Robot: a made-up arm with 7 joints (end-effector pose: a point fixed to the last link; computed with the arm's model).
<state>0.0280 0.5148 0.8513 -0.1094 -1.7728 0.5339 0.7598</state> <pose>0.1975 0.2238 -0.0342 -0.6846 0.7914 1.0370</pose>
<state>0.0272 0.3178 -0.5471 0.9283 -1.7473 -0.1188 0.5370</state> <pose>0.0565 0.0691 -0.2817 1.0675 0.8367 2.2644</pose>
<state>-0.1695 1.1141 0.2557 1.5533 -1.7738 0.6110 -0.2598</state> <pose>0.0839 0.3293 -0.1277 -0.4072 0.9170 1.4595</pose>
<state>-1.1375 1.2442 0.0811 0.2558 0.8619 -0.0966 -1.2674</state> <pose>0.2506 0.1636 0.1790 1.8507 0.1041 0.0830</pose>
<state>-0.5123 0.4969 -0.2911 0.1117 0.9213 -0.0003 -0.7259</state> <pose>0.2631 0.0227 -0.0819 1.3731 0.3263 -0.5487</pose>
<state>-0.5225 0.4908 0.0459 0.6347 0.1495 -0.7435 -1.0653</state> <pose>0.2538 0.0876 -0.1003 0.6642 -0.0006 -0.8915</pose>
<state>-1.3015 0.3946 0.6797 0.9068 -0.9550 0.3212 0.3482</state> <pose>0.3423 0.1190 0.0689 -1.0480 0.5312 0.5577</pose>
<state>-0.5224 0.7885 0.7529 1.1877 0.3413 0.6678 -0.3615</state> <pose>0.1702 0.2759 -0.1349 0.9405 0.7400 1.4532</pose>
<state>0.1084 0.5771 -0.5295 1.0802 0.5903 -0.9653 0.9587</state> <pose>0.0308 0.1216 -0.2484 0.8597 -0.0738 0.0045</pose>
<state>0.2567 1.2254 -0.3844 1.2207 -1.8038 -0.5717 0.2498</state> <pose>0.0234 0.3554 -0.0968 0.4225 -0.3811 1.7474</pose>
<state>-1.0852 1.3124 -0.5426 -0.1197 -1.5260 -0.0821 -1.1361</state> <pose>0.2392 0.0455 0.1020 0.2089 -0.4235 -1.3906</pose>
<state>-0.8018 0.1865 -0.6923 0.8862 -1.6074 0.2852 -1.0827</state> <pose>0.2343 -0.0645 -0.1192 -1.3190 -0.0877 -0.8738</pose>
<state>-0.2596 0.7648 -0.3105 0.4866 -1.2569 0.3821 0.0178</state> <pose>0.2158 0.1208 -0.1789 -0.0170 0.8439 0.5038</pose>
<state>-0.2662 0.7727 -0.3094 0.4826 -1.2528 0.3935 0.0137</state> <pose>0.2174 0.1215 -0.1768 -0.0134 0.8412 0.4950</pose>
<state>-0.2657 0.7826 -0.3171 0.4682 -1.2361 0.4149 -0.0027</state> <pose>0.2167 0.1203 -0.1763 -0.0039 0.8493 0.4634</pose>
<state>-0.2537 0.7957 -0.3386 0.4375 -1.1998 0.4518 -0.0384</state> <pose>0.2117 0.1164 -0.1783 0.0137 0.8771 0.3968</pose>
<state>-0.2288 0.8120 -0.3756 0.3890 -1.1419 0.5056 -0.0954</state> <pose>0.2013 0.1098 -0.1831 0.0337 0.9325 0.2902</pose>
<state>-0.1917 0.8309 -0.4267 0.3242 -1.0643 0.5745 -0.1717</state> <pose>0.1850 0.1013 -0.1899 0.0389 1.0198 0.1394</pose>
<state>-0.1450 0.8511 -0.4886 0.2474 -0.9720 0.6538 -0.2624</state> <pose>0.1632 0.0922 -0.1972 -0.0073 1.1345 -0.0729</pose>
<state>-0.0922 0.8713 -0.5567 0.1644 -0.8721 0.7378 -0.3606</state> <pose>0.1374 0.0836 -0.2033 -0.1840 1.2581 -0.4074</pose>
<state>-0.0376 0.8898 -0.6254 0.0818 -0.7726 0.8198 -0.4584</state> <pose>0.1104 0.0762 -0.2068 -0.6424 1.3454 -1.0026</pose>
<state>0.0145 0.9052 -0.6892 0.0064 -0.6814 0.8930 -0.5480</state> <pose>0.0851 0.0702 -0.2075 -1.2685 1.3367 -1.7385</pose>
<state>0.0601 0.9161 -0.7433 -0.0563 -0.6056 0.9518 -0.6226</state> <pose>0.0637 0.0652 -0.2062 -1.6235 1.2622 -2.1747</pose>
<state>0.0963 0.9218 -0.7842 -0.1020 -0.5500 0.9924 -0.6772</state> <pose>0.0476 0.0613 -0.2043 -1.7657 1.1859 -2.3709</pose>
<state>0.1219 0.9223 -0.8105 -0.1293 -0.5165 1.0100 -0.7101</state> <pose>0.0371 0.0582 -0.2027 -1.8081 1.1322 -2.4435</pose>
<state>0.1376 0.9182 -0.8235 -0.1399 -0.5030 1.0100 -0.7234</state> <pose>0.0313 0.0558 -0.2022 -1.8088 1.1034 -2.4547</pose>
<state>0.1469 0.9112 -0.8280 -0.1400 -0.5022 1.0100 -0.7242</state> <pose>0.0282 0.0541 -0.2024 -1.8135 1.0892 -2.4567</pose>
